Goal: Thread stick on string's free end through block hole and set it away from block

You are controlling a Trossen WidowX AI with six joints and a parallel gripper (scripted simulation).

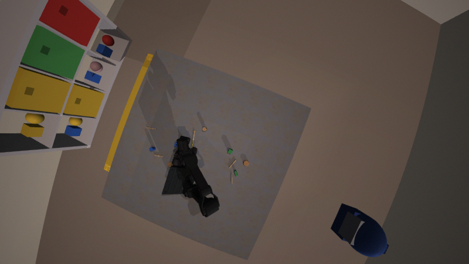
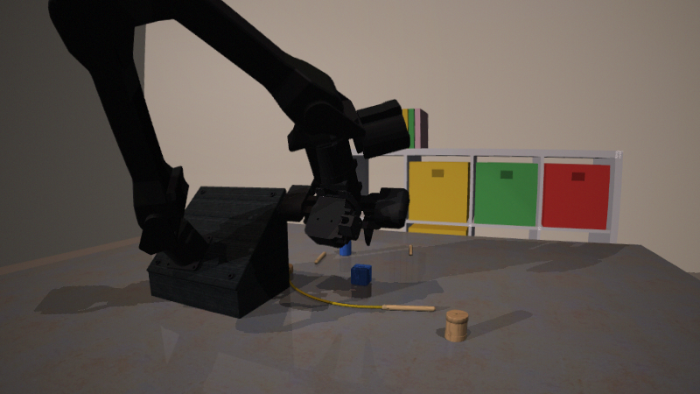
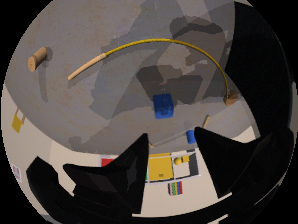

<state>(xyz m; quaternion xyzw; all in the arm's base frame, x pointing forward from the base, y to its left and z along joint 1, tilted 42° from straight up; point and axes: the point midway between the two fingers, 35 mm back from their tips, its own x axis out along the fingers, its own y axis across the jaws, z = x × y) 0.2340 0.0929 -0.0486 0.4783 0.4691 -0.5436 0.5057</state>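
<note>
Right now my gripper tip is 70 mm above the blue block and 40 mm to the right of it. Round my gripper tip: blue cylinder 220 mm to the left, 90 mm behind, 60 mm below; wooden cylinder 170 mm ahead, 120 mm to the right, 70 mm below.
</note>
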